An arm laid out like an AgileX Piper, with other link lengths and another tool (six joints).
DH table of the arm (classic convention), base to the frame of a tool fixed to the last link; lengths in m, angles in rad. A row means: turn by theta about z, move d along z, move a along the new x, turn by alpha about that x. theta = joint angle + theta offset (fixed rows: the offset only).
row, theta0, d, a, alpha
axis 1, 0.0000, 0.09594, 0.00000, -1.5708
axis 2, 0.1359, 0.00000, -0.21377, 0.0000
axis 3, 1.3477, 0.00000, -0.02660, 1.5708
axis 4, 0.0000, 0.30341, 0.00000, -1.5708
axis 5, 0.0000, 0.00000, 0.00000, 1.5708
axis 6, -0.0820, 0.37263, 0.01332, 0.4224
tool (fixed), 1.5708, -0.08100, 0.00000, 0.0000
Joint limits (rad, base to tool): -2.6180..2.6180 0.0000..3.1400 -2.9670..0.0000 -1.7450..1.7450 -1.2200..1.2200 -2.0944..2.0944
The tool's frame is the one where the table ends.
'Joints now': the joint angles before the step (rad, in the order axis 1, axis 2, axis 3, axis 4, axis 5, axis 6). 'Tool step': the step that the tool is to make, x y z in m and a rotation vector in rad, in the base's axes. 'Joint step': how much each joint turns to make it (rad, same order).
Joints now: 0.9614, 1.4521, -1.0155, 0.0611, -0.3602, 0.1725
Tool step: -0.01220, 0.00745, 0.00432, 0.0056, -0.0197, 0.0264
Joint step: 0.0215, 0.0000, 0.0000, -0.0164, -0.0157, 0.0026
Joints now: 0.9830, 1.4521, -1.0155, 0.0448, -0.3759, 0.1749
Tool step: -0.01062, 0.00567, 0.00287, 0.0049, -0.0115, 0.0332
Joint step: 0.0069, 0.0000, 0.0001, -0.0715, -0.0103, 0.0604
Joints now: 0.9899, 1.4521, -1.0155, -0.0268, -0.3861, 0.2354
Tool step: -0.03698, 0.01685, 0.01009, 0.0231, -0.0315, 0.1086
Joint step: 0.0267, 0.0000, 0.0000, -0.1964, -0.0453, 0.1688
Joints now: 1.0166, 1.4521, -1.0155, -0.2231, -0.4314, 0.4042
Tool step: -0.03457, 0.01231, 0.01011, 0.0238, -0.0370, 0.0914
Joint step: 0.0302, 0.0000, 0.0000, -0.1164, -0.0520, 0.0858
